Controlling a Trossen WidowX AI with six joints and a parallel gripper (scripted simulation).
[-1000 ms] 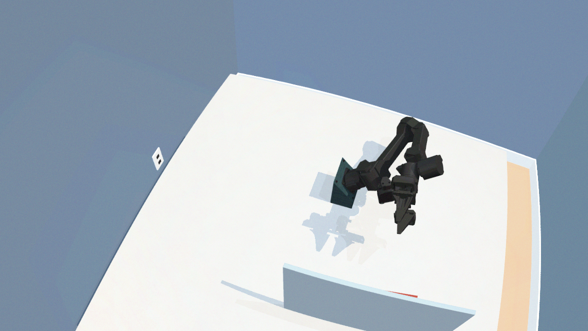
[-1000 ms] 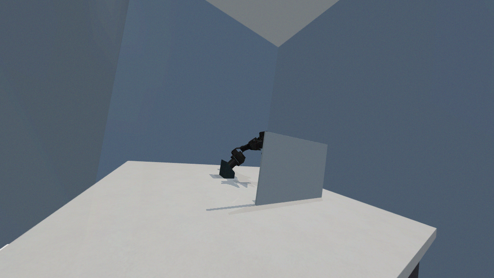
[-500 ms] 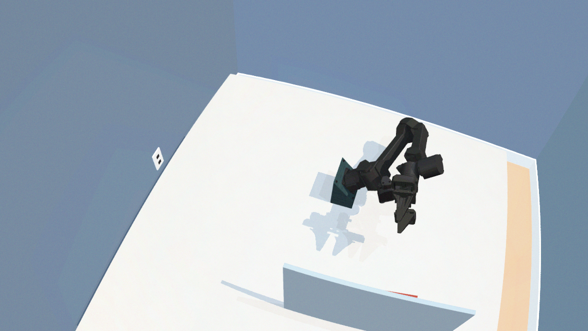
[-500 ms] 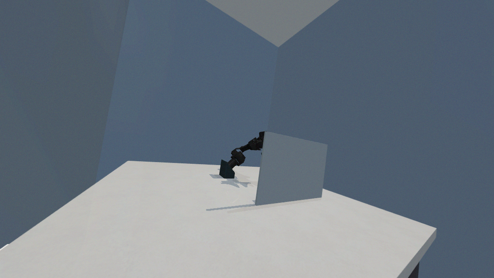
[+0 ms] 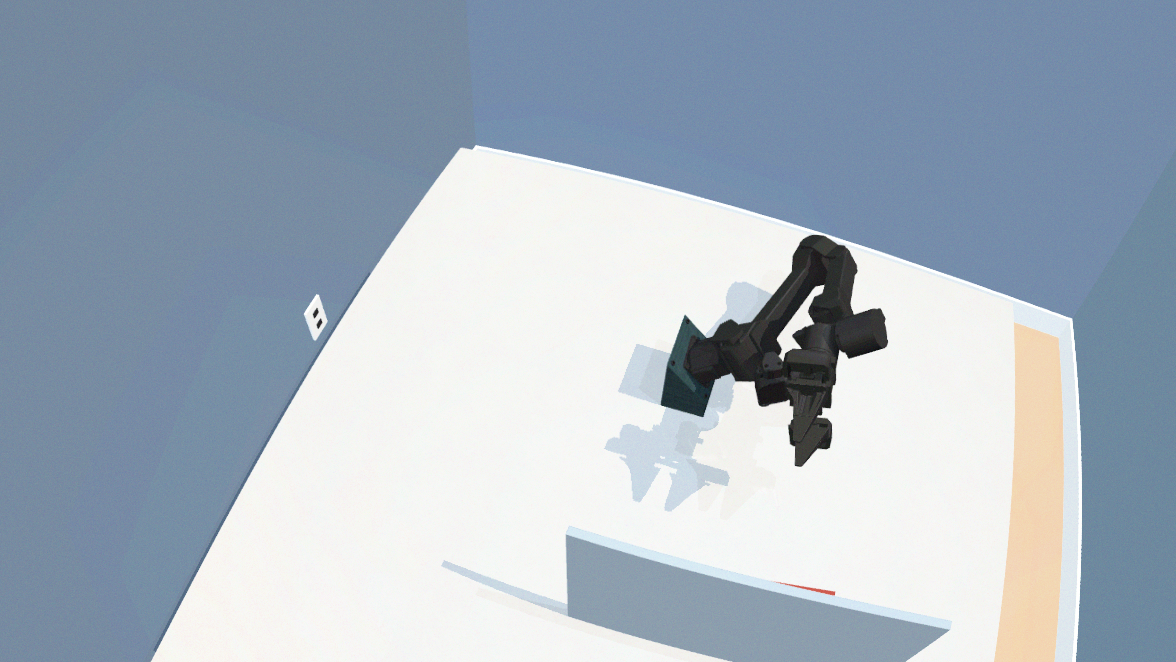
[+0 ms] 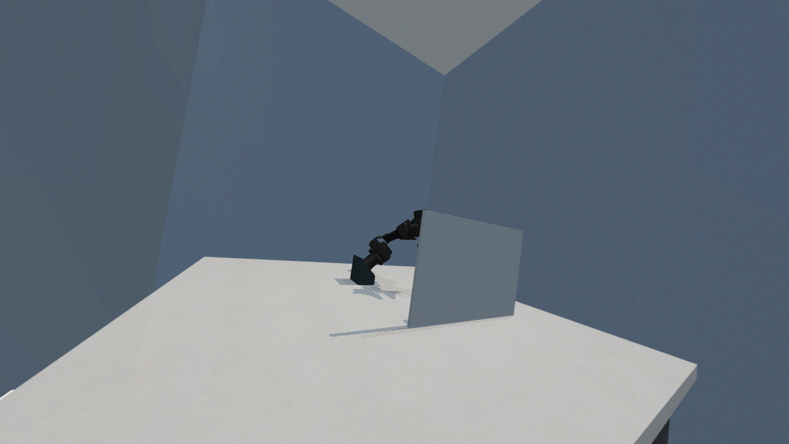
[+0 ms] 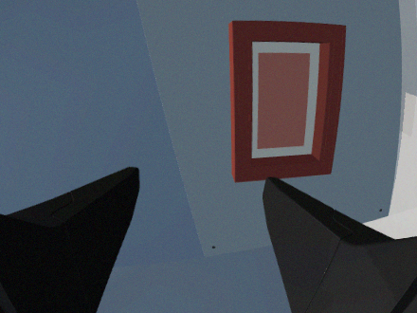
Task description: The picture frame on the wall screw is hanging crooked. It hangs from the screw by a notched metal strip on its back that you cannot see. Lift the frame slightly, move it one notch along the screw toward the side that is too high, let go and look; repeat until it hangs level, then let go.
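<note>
Right now the picture frame is 19 cm ahead of my gripper tip, 1 cm to the left of it and 9 cm below it. Also, from my gripper tip: wall panel 20 cm ahead, 11 cm below.
</note>
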